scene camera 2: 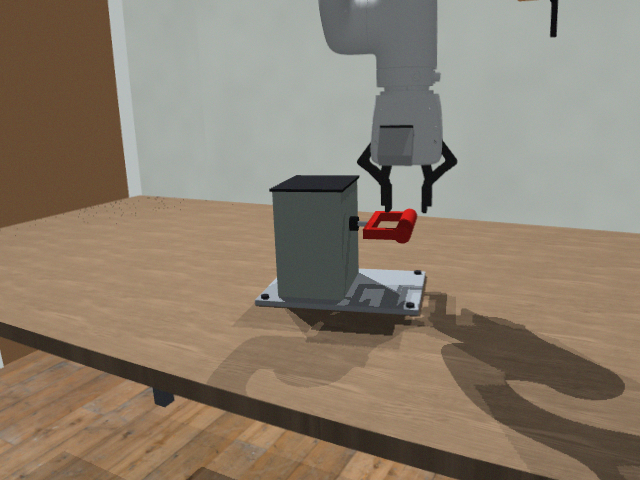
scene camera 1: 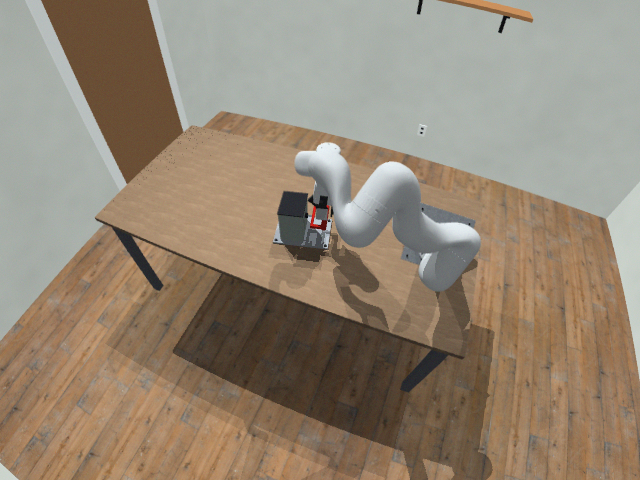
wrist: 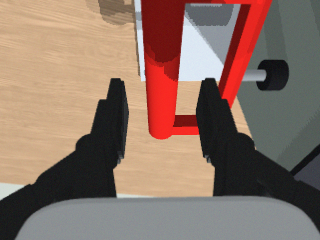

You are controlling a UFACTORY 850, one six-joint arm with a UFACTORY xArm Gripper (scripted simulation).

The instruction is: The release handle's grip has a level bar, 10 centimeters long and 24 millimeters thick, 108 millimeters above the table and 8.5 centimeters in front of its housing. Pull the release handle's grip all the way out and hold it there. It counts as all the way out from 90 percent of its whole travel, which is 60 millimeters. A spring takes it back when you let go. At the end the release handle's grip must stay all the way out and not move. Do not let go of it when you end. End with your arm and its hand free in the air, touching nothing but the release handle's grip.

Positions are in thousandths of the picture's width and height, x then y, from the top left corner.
Labels:
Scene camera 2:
my gripper: 635,441
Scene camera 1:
grey baseplate: 493,497
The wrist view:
my gripper: 508,398

